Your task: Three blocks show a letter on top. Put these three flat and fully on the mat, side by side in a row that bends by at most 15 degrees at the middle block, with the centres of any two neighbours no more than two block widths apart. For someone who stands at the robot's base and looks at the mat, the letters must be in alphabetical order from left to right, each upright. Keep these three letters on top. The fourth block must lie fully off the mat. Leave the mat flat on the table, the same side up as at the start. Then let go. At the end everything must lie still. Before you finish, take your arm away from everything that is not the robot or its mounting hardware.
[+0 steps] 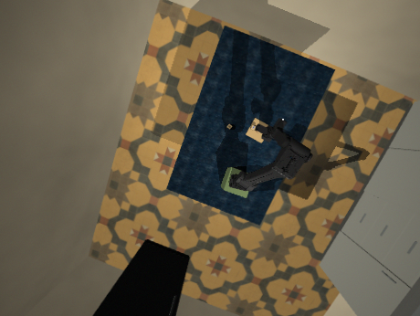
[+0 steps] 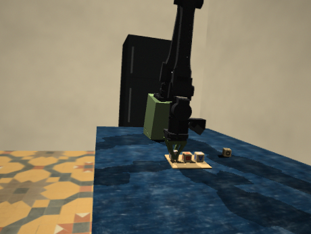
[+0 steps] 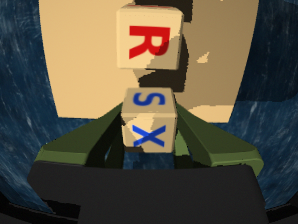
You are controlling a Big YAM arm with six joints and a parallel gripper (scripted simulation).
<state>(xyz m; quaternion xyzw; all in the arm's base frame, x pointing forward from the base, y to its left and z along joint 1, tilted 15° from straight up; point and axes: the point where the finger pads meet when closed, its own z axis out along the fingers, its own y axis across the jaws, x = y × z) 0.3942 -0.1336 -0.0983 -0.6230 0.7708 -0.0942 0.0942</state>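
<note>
My hand is 1 cm short of the tan mat, 5 cm to the right of it and 2 cm above it.
</note>
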